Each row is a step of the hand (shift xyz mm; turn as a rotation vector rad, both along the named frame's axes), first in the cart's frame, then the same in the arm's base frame.
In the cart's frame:
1: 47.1 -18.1 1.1 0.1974 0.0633 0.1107
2: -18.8 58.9 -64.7 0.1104 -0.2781 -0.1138
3: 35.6 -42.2 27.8 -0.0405 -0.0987 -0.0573
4: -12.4 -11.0 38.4 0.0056 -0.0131 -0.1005
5: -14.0 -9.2 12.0 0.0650 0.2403 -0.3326
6: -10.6 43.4 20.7 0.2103 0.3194 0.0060
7: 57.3 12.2 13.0 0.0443 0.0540 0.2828
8: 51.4 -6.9 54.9 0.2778 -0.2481 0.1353
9: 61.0 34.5 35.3 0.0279 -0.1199 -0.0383
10: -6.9 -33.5 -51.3 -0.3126 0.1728 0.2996
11: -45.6 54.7 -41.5 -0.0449 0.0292 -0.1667
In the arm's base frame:
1: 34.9 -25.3 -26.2 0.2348 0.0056 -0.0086
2: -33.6 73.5 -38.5 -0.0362 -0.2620 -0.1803
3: 32.9 -52.3 0.1 -0.0871 -0.0765 -0.0350
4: 6.5 -16.7 37.8 -0.0496 0.0076 -0.0882
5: -7.8 -9.1 16.8 -0.0549 0.2912 -0.2912
6: 12.6 39.2 27.0 0.2564 0.2724 -0.0797
7: 56.9 -0.3 -19.0 0.1934 -0.0148 0.2173
8: 68.5 -26.6 17.4 0.2357 -0.3128 -0.0600
9: 76.8 15.9 -0.4 -0.0264 -0.1120 -0.0581
10: -40.1 -20.4 -42.2 -0.0627 0.1543 0.4354
11: -45.0 68.9 -5.0 -0.1143 0.0706 -0.1123

